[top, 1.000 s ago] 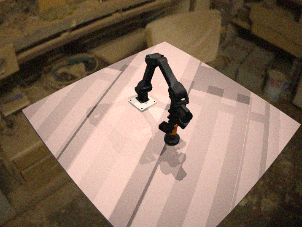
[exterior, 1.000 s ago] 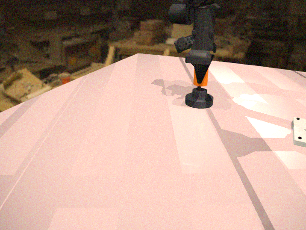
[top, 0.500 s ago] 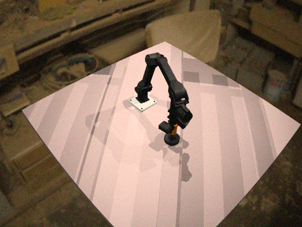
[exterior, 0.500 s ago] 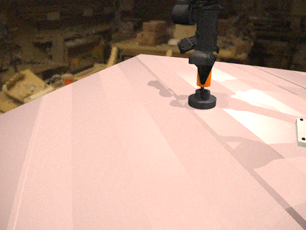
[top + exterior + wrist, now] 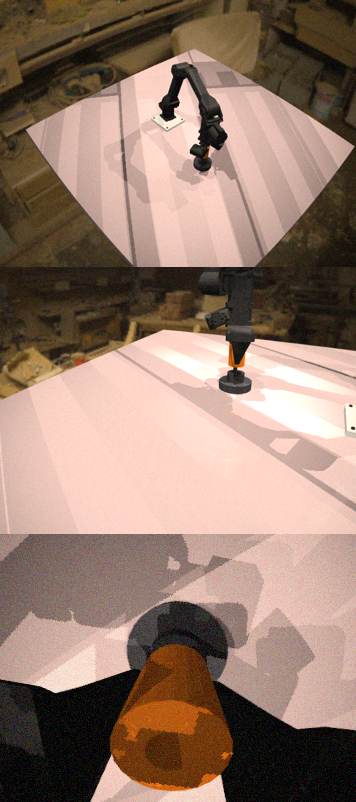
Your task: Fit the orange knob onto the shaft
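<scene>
My gripper tip is 2 cm below the orange knob. Also, from my gripper tip: pedestal: 4 cm below.
</scene>
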